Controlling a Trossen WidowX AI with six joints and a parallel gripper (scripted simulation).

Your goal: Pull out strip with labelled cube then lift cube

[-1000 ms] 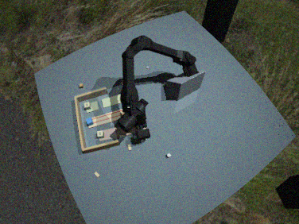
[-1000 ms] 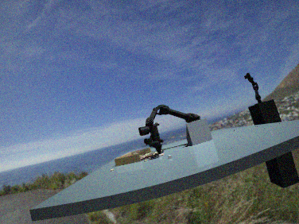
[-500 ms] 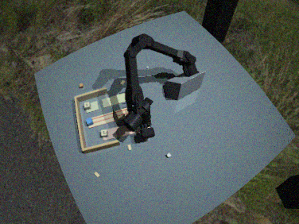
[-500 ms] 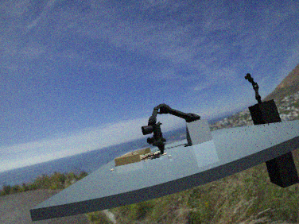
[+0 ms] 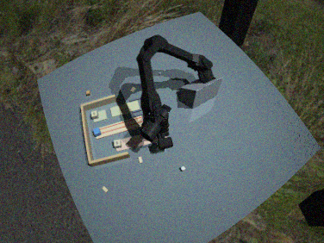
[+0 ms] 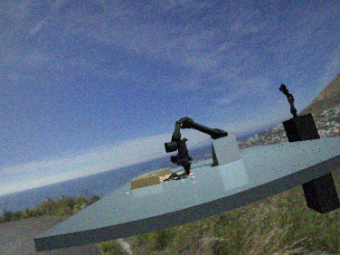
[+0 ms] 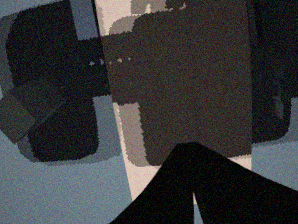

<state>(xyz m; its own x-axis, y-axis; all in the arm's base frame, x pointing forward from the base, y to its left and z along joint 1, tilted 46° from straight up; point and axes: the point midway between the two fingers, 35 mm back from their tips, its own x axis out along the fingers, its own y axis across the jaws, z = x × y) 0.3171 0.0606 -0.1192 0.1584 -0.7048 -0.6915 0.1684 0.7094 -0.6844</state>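
The pinkish strip lies 100 mm ahead of my gripper tip and 20 mm to the right of it.
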